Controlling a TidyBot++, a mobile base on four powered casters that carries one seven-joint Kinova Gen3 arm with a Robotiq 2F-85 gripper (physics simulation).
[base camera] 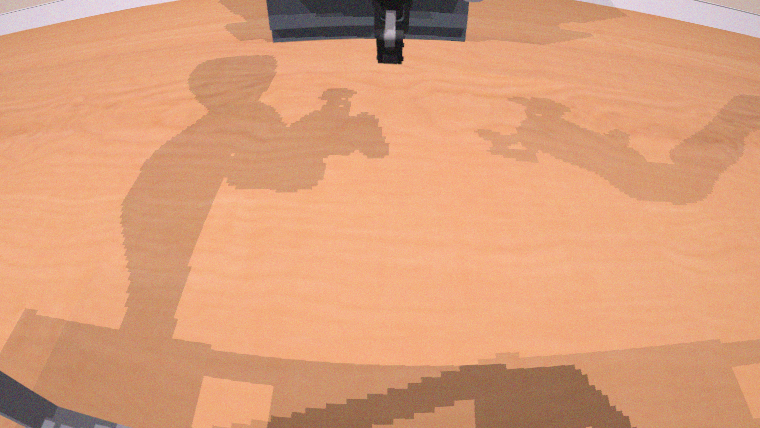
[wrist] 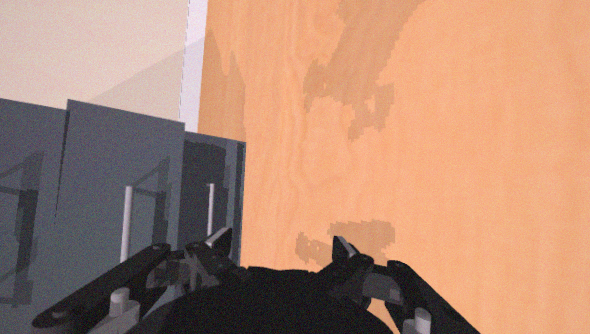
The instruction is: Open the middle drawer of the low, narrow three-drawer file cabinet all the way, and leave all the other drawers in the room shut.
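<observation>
The dark grey file cabinet is cut off by the top of the base view and lies sideways at the left of the wrist view. There its middle drawer front stands out past the fronts on both sides; how far it is out is hard to tell. Its pale bar handle shows above the left finger linkage. The bottom drawer front is set back, with its handle beyond the left fingertip. My gripper is open and empty in front of the cabinet, holding neither handle.
Wooden floor with arm shadows lies before the cabinet. A pale wall with a white skirting board stands behind it. A dark grey edge shows at the lower left of the base view.
</observation>
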